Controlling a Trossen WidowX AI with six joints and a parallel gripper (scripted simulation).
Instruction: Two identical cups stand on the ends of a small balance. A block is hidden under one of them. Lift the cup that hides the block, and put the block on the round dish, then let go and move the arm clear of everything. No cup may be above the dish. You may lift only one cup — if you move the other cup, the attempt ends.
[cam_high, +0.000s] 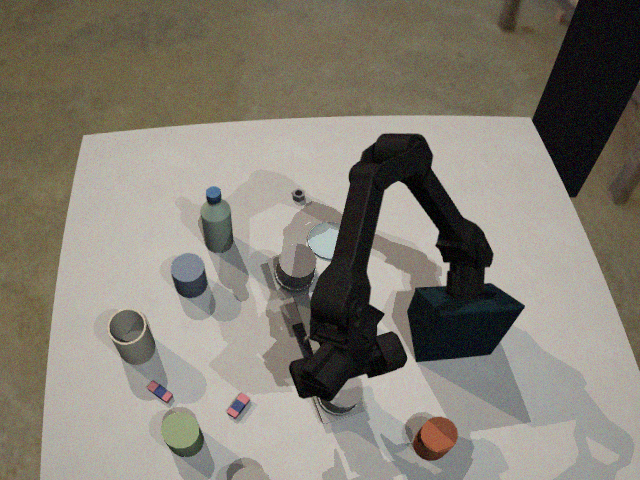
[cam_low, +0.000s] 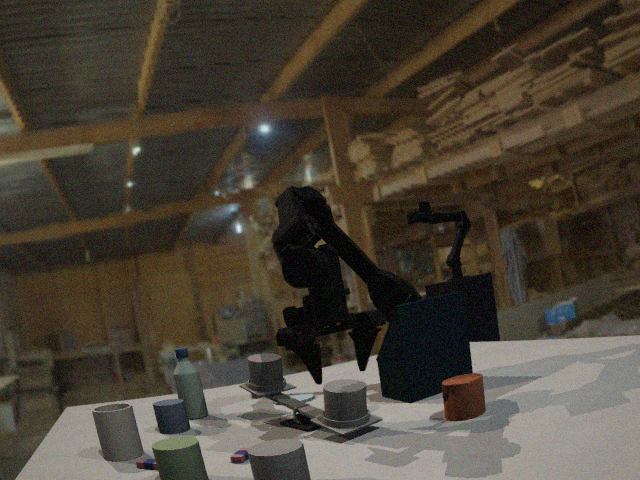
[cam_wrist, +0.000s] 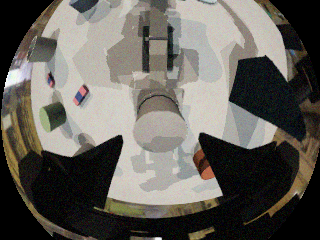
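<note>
Now: gripper tip 60 mm above the pale green block. The rest, counted from my gripper tip: pale blue round dish (380 mm to the right, 100 mm below, 40 mm behind); small balance (130 mm to the right, 80 mm below, 30 mm ahead); orange cylinder (180 mm behind, 110 mm to the left, 70 mm below).
</note>
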